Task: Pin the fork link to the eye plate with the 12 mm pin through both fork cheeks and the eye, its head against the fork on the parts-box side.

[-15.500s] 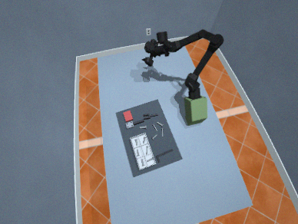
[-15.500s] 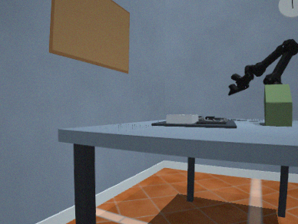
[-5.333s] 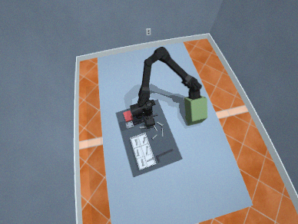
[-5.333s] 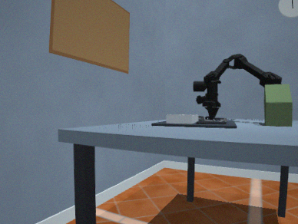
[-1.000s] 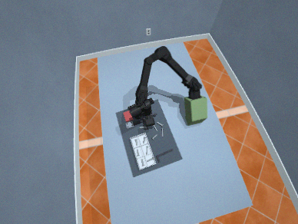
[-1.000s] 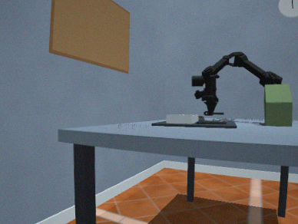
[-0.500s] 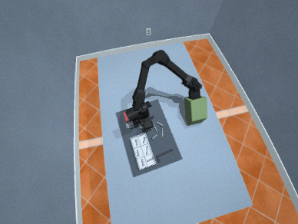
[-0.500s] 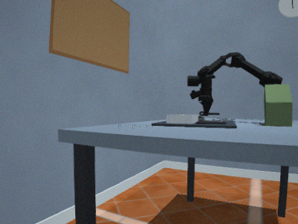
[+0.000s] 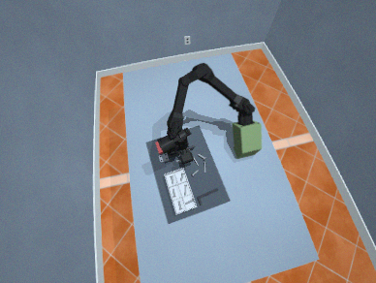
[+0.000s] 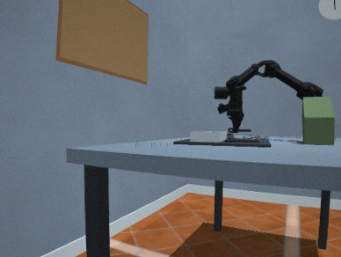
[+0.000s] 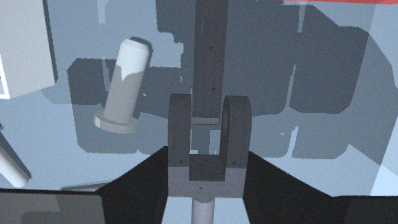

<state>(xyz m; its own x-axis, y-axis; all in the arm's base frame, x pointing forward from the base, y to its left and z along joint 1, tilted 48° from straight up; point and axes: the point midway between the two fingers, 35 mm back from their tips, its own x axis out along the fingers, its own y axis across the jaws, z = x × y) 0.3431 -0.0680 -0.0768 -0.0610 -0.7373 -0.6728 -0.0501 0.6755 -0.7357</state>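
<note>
My gripper is now 40 mm short of the eye plate and 50 mm above it. The rest, counted from my hand: thick headed pin: 30 mm ahead, 50 mm to the left, 50 mm below; then dark mat: 20 mm ahead, 100 mm to the left, 70 mm below; then thin headed pin: 50 mm behind, 70 mm to the left, 60 mm below.
</note>
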